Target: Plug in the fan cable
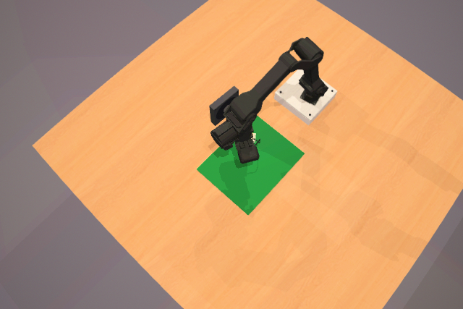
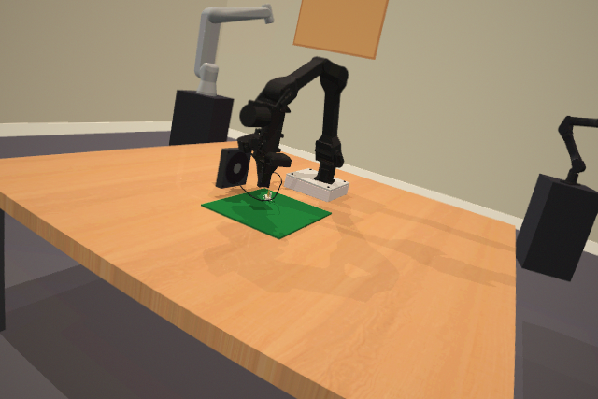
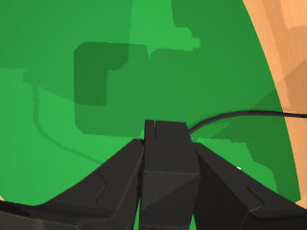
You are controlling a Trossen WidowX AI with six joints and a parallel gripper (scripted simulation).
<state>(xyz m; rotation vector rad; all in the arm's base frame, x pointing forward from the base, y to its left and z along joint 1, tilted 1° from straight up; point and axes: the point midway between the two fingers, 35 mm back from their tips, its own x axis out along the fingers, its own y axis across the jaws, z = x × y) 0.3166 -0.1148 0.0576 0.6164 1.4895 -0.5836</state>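
Right now the white four-pin fan header is 7 cm behind my gripper tip and 7 cm below it. Also, from my gripper tip: black fan: 10 cm behind, 13 cm to the right, 1 cm below; dark plug: 1 cm behind, 1 cm to the left, 1 cm above; green board: 1 cm ahead, 5 cm to the left, 8 cm below.
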